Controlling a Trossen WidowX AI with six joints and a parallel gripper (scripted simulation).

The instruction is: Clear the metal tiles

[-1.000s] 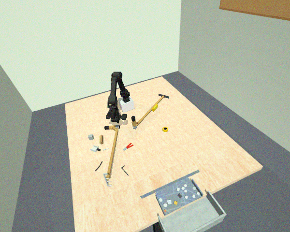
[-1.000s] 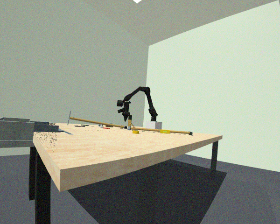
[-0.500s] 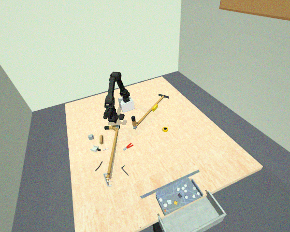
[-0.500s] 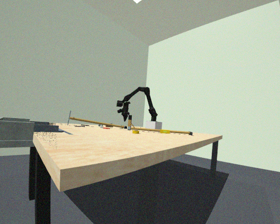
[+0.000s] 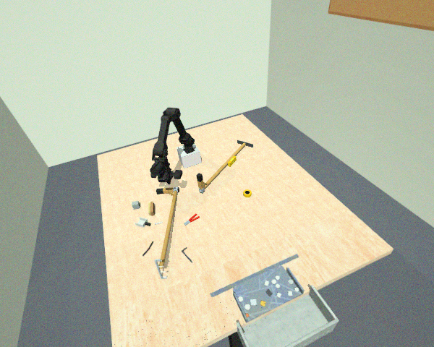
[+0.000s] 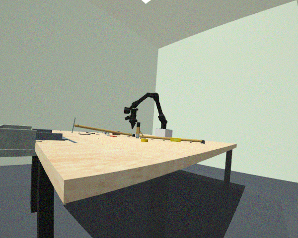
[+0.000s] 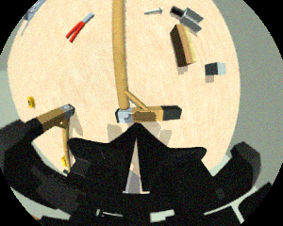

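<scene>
My gripper tip is now 420 mm to the right of the long scraper, 10 mm past it and 10 mm above it. Round my gripper tip: yellow spirit level: 480 mm to the left, 50 mm below, 10 mm behind; long wooden-handled tool: 220 mm ahead, 150 mm to the right, 40 mm below; wooden block: 160 mm to the right, 70 mm ahead, 60 mm below.
</scene>
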